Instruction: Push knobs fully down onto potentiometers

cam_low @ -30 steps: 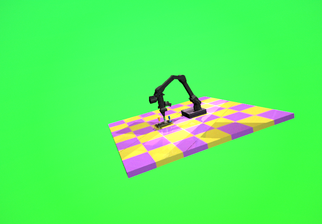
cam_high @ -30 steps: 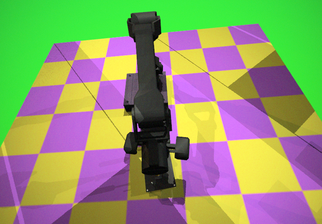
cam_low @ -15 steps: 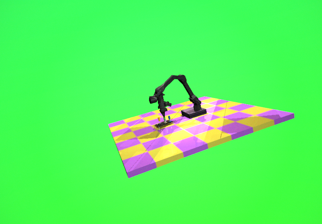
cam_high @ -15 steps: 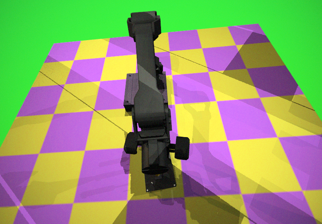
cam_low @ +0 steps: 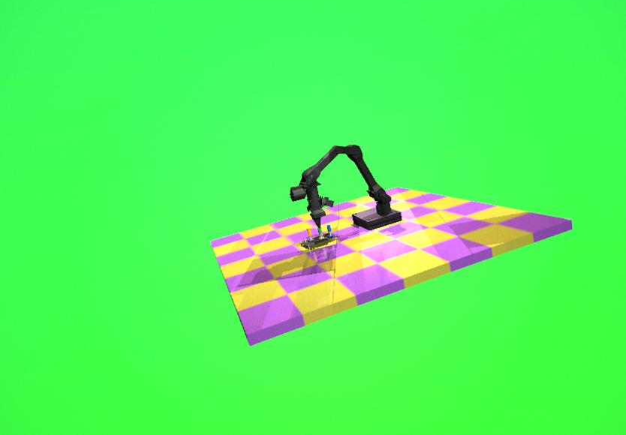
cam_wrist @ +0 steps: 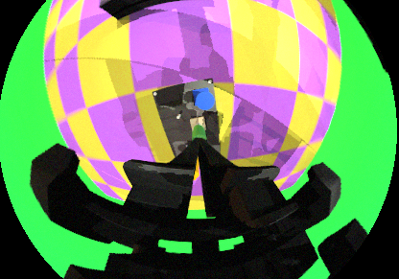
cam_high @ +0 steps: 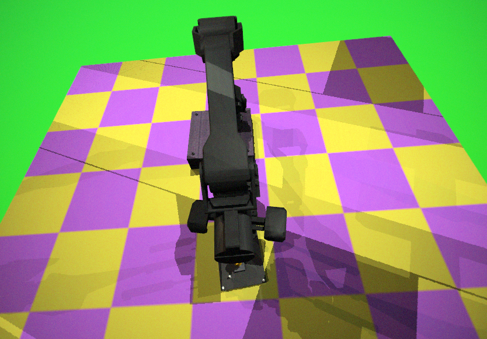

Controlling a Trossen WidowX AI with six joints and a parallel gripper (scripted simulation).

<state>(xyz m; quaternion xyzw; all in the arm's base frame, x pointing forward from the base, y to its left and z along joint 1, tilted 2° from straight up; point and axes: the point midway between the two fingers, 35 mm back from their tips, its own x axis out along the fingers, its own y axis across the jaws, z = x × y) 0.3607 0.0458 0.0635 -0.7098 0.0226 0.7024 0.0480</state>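
Right now the green knob is 1 cm below my gripper tip. The rest, counted from my gripper tip: orange knob 5 cm ahead, 1 cm to the right, 1 cm below.
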